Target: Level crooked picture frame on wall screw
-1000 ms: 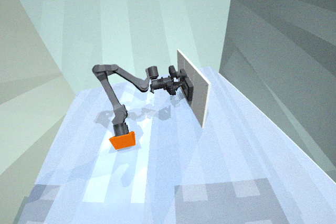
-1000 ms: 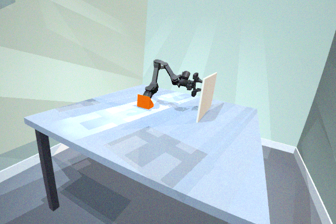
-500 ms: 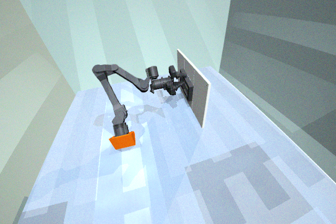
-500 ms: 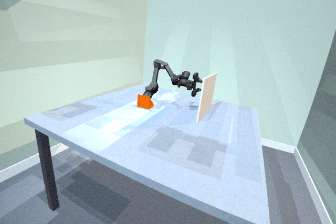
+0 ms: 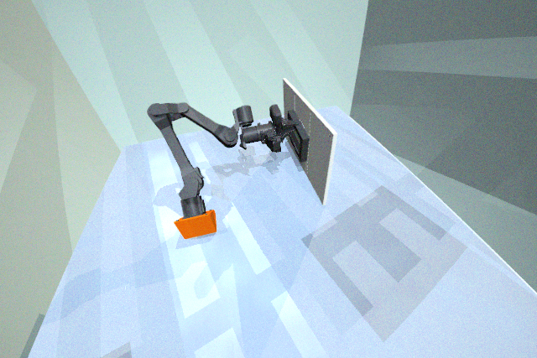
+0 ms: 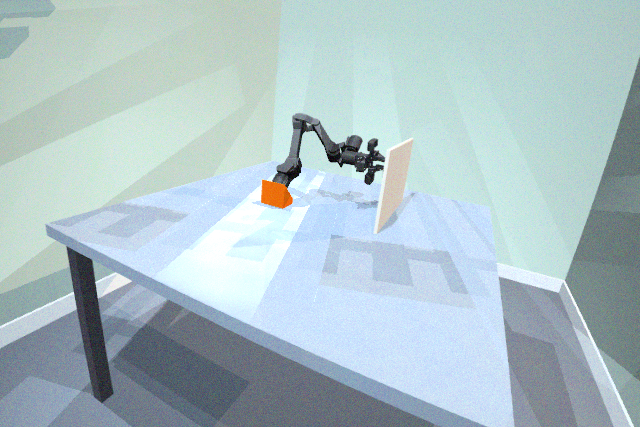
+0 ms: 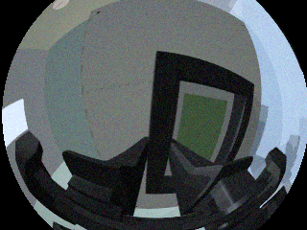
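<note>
My gripper tip is now 10 mm short of the picture frame, 10 mm to the right of it and 50 mm above it. From my gripper tip the other things lie so: wall board: 20 mm ahead, 20 mm to the left, 60 mm below.
</note>
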